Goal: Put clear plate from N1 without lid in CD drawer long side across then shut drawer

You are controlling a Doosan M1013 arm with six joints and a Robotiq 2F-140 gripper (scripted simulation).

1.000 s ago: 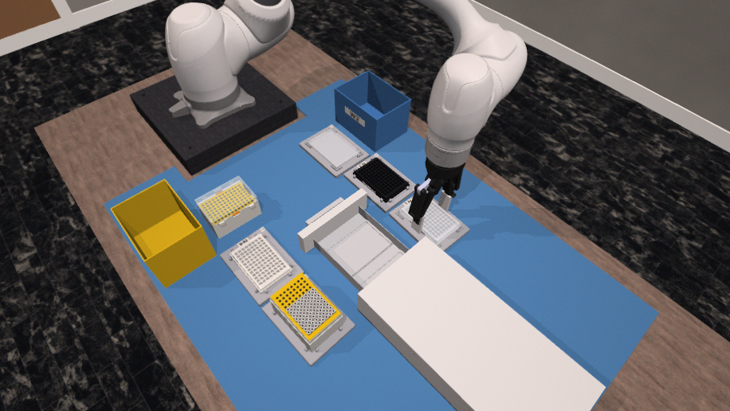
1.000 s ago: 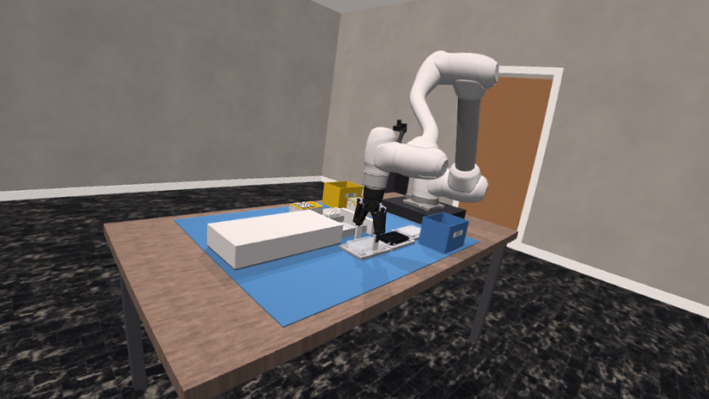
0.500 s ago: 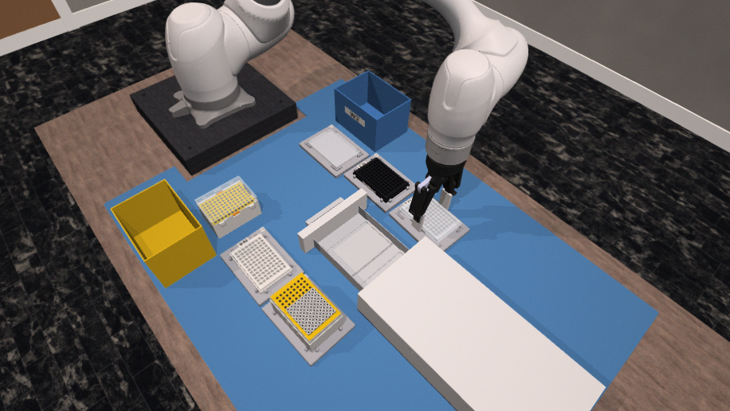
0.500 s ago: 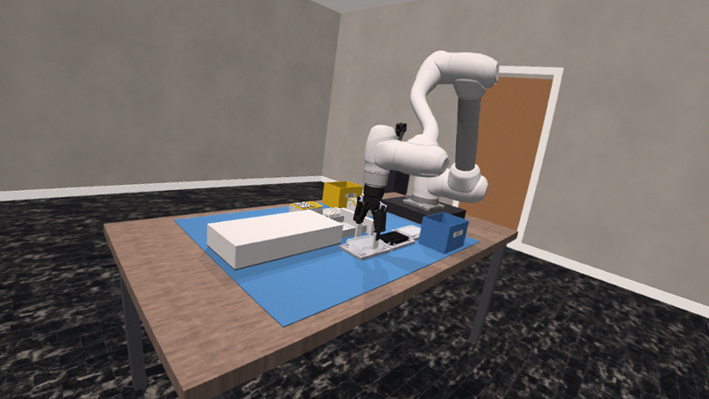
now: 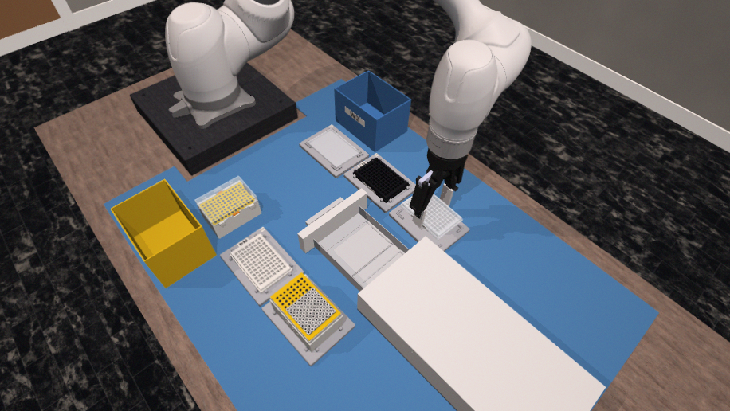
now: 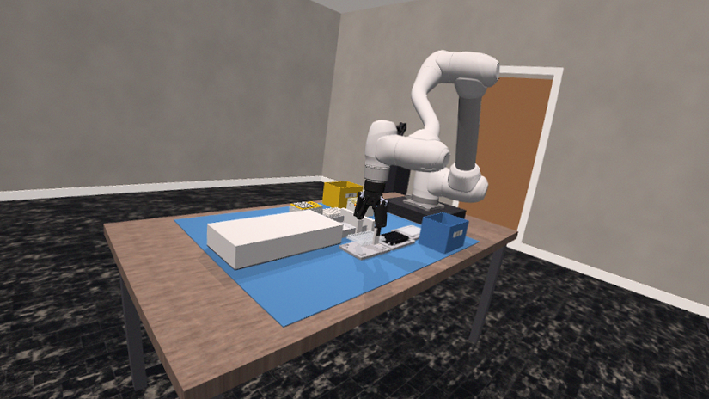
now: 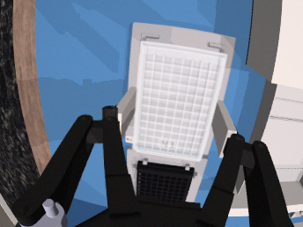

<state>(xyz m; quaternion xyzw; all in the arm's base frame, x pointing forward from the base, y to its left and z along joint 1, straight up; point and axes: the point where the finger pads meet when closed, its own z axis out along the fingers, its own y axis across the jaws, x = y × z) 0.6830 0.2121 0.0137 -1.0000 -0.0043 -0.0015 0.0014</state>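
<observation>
The drawer is 1 cm behind my hand, 18 cm to the right of it and 4 cm below it. Round my hand: black plate: 17 cm behind, 1 cm to the right, 5 cm below; then work nest N1: 6 cm below; then clear plate: 2 cm below.
</observation>
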